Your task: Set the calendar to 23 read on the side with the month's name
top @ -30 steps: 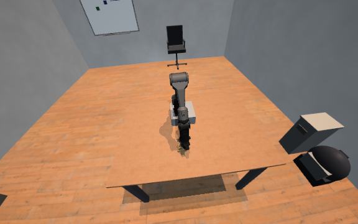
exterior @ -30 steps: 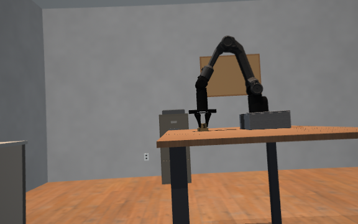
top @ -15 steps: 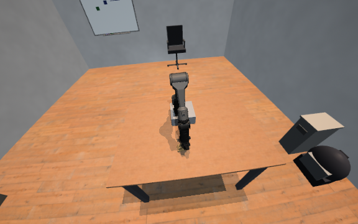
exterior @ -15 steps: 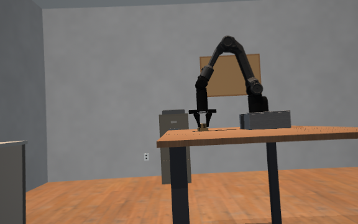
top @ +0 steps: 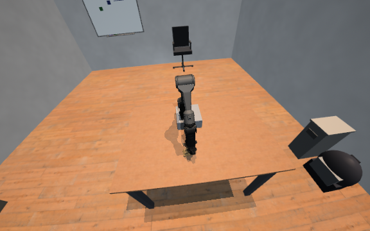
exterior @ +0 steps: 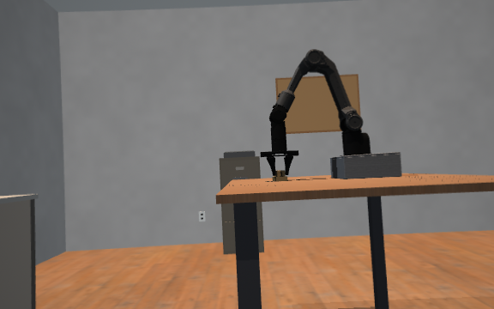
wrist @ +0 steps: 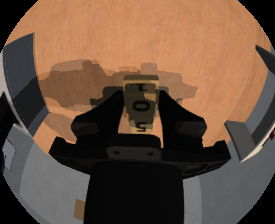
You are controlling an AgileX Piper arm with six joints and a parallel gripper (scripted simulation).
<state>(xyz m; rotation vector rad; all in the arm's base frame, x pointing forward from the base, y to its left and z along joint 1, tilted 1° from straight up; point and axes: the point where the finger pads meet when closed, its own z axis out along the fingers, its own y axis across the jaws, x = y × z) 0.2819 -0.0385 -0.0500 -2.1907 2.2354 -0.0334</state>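
Now: hand right at the tan calendar cube. The rest, counted from my hand: tan calendar tray 2 cm to the right, 2 cm below.
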